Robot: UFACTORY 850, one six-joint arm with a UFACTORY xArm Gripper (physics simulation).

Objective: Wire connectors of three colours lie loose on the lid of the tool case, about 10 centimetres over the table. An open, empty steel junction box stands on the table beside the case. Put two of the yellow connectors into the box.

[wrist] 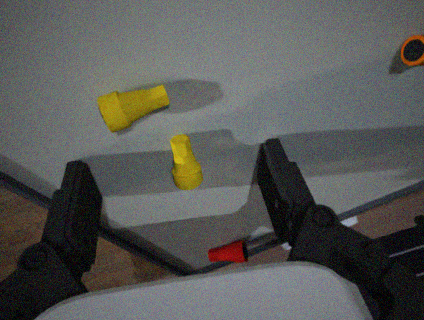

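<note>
One yellow connector (187,169) lies on the grey case lid (280,30), its narrow end toward the top of the view. A second, larger-looking yellow connector (131,106) lies on its side up and to the left of it, its wide end to the left. My gripper (179,168) is open with nothing between its fingers. In the picture its fingertips stand left and right of the first yellow connector, apart from it. The steel junction box cannot be made out in this view.
A red connector (228,252) lies near the lid's corner, left of the right finger's base. An orange connector (413,51) shows its dark opening at the right edge. The lid's dark rim runs across the lower part, with brown wooden surface (20,220) beyond.
</note>
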